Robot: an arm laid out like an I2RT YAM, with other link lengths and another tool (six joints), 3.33 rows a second.
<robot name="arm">
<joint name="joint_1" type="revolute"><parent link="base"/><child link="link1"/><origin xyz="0 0 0.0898" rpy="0 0 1.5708"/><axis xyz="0 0 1"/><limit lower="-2.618" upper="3.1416"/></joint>
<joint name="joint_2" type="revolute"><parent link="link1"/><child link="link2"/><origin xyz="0.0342 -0.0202 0.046" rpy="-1.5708 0 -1.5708"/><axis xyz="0 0 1"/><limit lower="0" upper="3.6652"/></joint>
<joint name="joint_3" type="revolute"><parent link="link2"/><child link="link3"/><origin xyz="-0.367 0 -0.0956" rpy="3.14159 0 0"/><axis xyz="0 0 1"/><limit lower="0" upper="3.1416"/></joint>
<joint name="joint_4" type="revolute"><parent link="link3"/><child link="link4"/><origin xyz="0.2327 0.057 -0.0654" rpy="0 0 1.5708"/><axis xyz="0 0 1"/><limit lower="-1.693" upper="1.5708"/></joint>
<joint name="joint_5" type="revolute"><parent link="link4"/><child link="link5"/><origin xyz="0.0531 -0.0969 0.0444" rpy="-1.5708 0 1.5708"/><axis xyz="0 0 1"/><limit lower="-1.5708" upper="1.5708"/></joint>
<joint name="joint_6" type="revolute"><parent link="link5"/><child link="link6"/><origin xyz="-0.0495 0 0.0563" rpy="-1.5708 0 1.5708"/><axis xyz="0 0 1"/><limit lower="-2.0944" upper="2.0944"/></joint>
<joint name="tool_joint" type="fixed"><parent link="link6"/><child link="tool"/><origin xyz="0.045 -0.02 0.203" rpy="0 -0.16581 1.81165"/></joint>
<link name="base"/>
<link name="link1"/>
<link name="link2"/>
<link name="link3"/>
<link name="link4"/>
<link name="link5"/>
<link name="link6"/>
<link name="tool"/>
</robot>
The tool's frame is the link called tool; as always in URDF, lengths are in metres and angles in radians.
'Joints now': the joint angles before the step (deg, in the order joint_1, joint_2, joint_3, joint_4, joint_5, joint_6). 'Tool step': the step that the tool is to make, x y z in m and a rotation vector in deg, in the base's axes. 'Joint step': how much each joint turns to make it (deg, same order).
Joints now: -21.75 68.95 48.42 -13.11 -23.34 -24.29
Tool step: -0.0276 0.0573 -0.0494 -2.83 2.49 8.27
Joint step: 9.90 -3.59 -9.80 3.89 3.29 -2.03
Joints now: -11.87 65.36 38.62 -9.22 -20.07 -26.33
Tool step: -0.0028 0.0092 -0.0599 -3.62 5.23 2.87
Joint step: 4.48 5.57 -5.96 6.18 4.02 -2.60
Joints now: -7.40 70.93 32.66 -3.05 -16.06 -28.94
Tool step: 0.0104 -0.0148 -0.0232 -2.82 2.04 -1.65
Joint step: 0.29 4.47 -0.91 3.46 3.49 -0.99
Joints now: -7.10 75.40 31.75 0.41 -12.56 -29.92
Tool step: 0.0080 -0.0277 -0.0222 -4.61 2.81 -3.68
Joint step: 0.01 4.14 0.34 1.42 6.08 -0.94
